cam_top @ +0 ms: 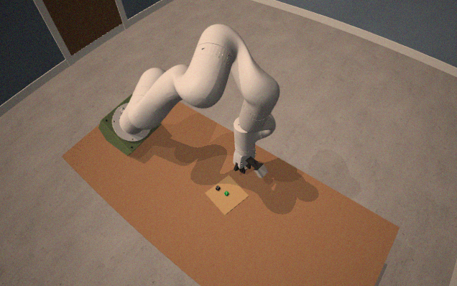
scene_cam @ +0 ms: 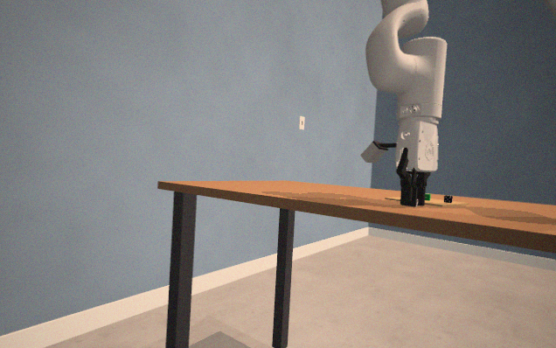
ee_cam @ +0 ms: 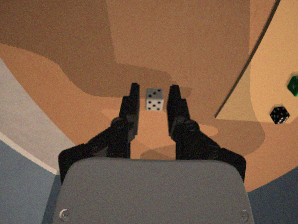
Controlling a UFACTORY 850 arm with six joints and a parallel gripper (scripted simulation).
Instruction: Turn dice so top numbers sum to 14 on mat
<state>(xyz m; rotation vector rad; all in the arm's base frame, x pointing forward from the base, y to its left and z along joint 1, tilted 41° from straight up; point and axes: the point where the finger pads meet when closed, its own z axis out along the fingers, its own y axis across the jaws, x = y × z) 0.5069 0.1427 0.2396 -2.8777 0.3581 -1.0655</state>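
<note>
Right now my hand is 10 mm above the white die. Round my hand: black die (150 mm to the right, 50 mm behind, 10 mm below); green die (150 mm to the right, 10 mm below); mat (150 mm to the right, 20 mm below).
</note>
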